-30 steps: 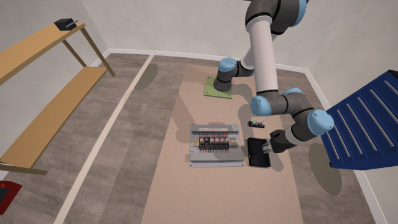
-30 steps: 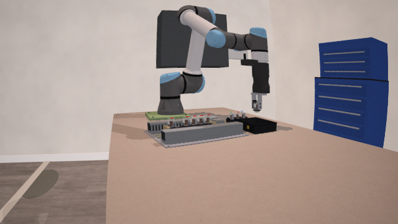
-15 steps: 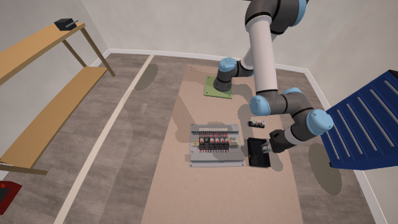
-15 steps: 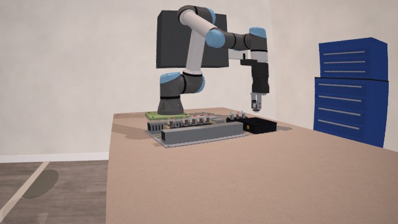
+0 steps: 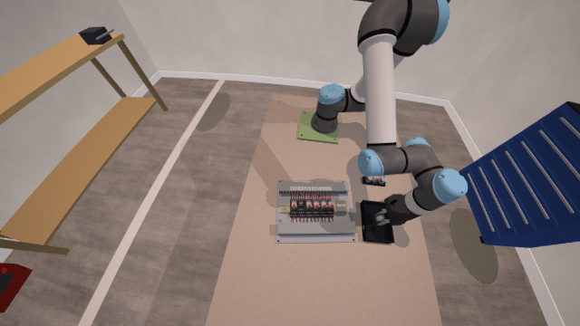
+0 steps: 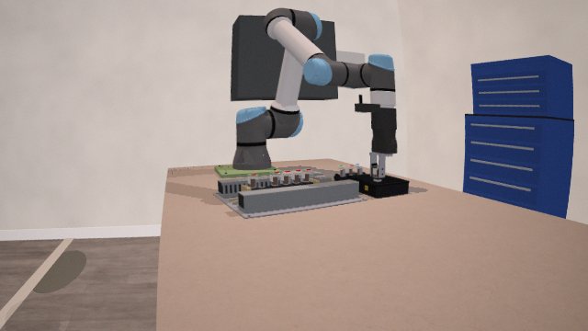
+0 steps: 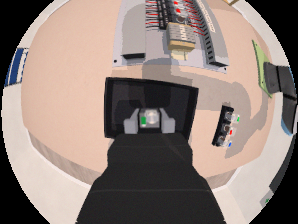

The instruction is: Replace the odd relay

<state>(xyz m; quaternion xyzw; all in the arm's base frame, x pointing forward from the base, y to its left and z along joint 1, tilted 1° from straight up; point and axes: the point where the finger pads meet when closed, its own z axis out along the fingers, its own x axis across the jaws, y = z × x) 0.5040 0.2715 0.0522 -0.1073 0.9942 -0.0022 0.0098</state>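
Now: the black tray 4 cm below my hand. Round my hand: grey panel: 1 cm behind, 26 cm to the right, 6 cm below; then black spare holder: 19 cm behind, 5 cm below.
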